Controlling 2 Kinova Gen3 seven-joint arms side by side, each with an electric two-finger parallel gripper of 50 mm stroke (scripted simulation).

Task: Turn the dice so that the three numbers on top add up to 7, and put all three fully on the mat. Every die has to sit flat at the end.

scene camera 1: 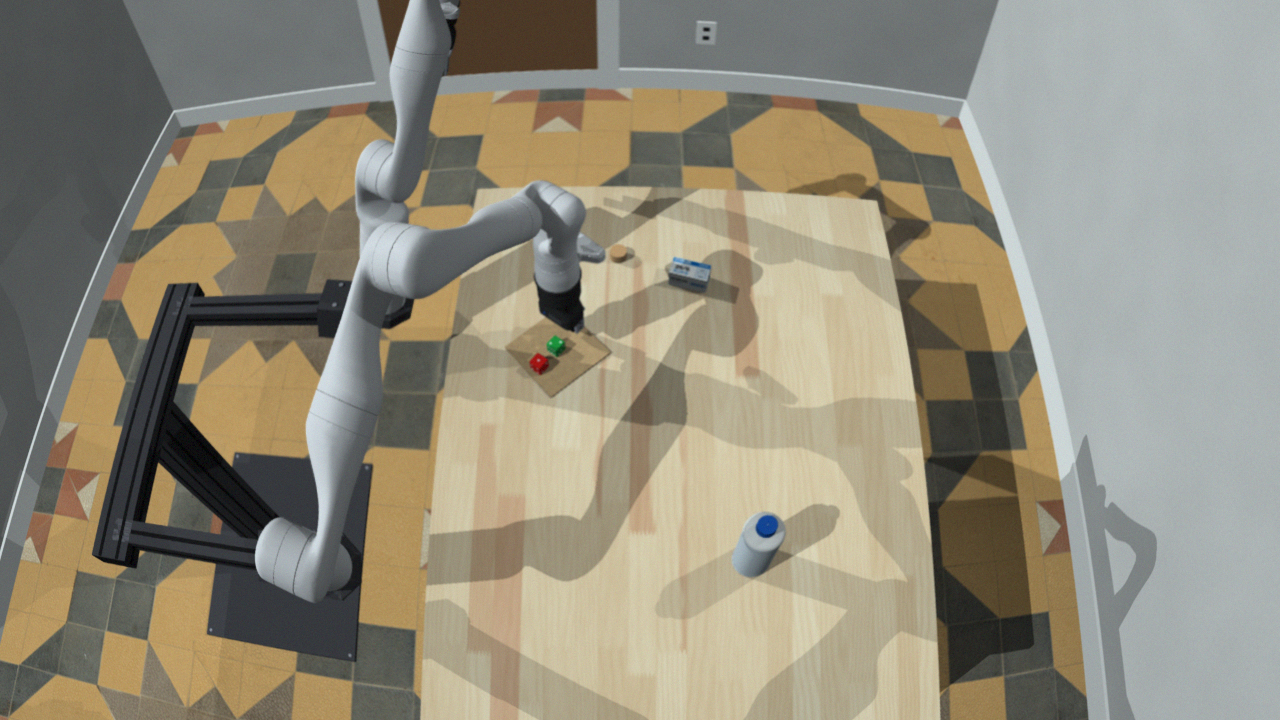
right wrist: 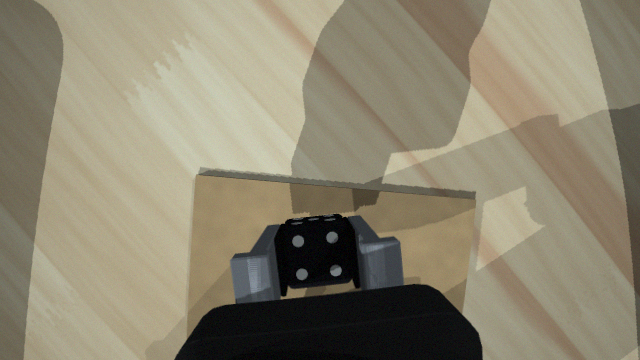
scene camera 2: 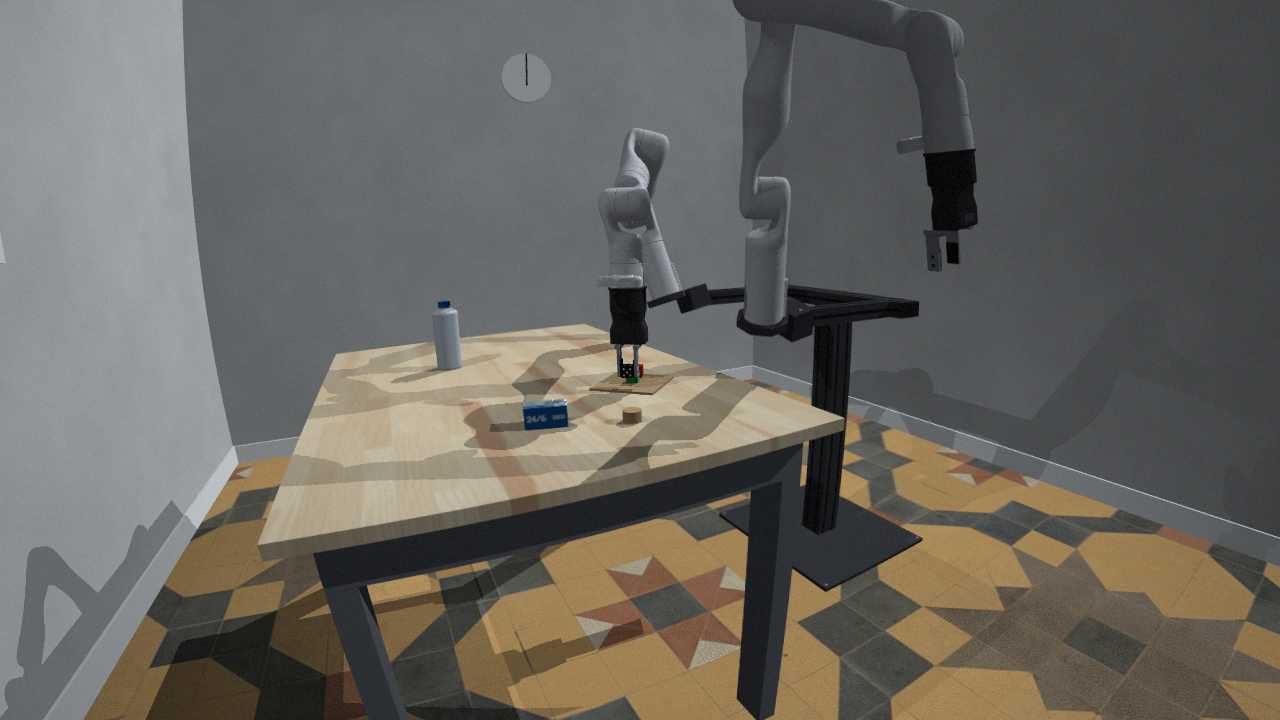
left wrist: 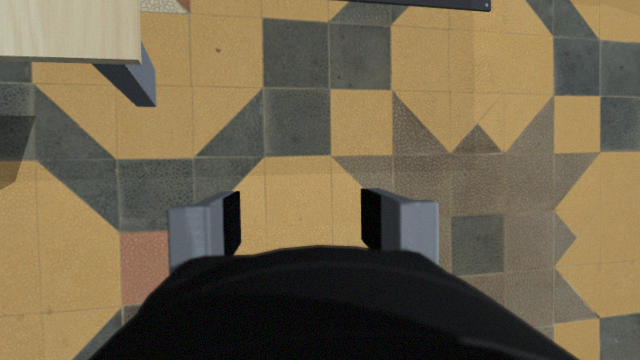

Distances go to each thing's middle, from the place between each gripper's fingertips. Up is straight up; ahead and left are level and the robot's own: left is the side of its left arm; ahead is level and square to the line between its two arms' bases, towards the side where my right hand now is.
I see the brown square mat (scene camera 2: 649, 384) 30 mm behind my right hand (scene camera 2: 628, 375), 40 mm to the right of it and 40 mm below it. From my right hand the other things lie so: staples box (scene camera 2: 546, 414) 210 mm ahead, 140 mm to the left, 30 mm below; then white bottle (scene camera 1: 759, 542) 340 mm ahead, 420 mm to the right, 40 mm above; then black die (right wrist: 316, 250) 10 mm below.
Right now my left hand (scene camera 2: 944, 266) is 36 cm short of the black die, 48 cm to the left of it and 24 cm above it. From my left hand the other things lie so: staples box 56 cm ahead, 34 cm to the right, 26 cm below; then brown square mat 33 cm ahead, 52 cm to the right, 28 cm below; then white bottle 69 cm ahead, 90 cm to the right, 20 cm below.
